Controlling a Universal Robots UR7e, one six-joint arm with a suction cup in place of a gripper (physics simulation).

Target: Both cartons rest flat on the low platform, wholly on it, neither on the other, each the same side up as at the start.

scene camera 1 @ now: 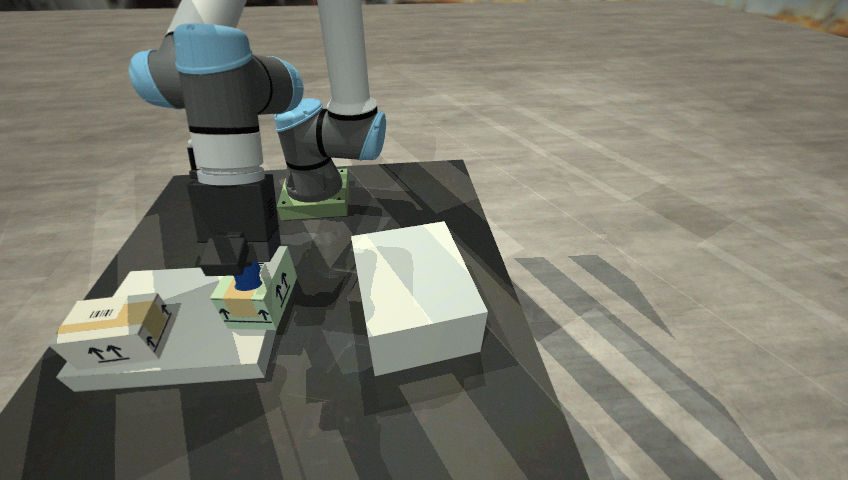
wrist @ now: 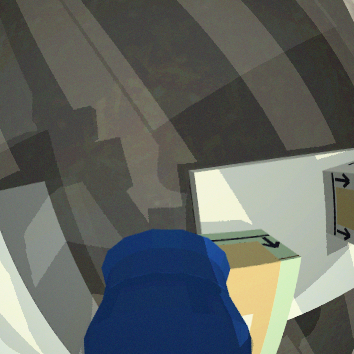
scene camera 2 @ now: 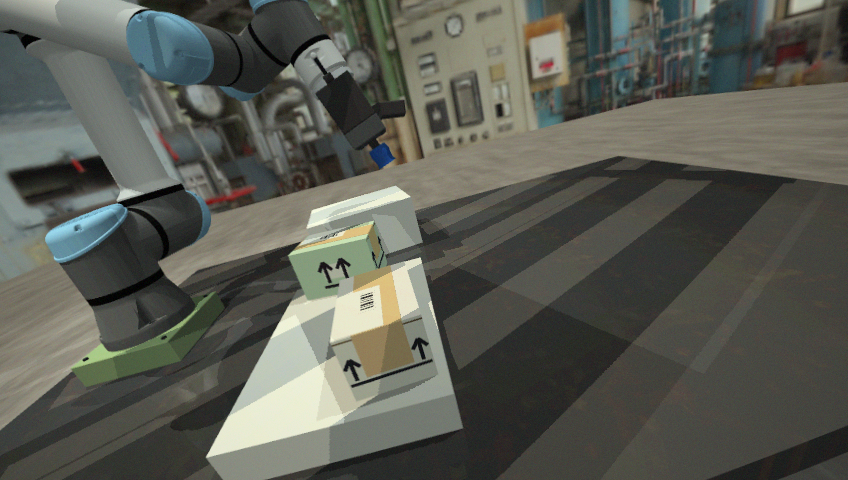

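The green carton stands upright, arrows up, on the low white platform, close to its short edge beside the tall block. The white carton stands upright, arrows up, at the other end, close to the platform's edges. The cartons are apart. Whether either juts slightly past an edge is hard to tell. My blue suction cup hangs well above the green carton's level in scene camera 2, open and touching nothing. It hides part of the green carton.
A tall white block stands on the dark table beside the platform, past the green carton, with a gap between them. The arm's green base plate is at the back of the table.
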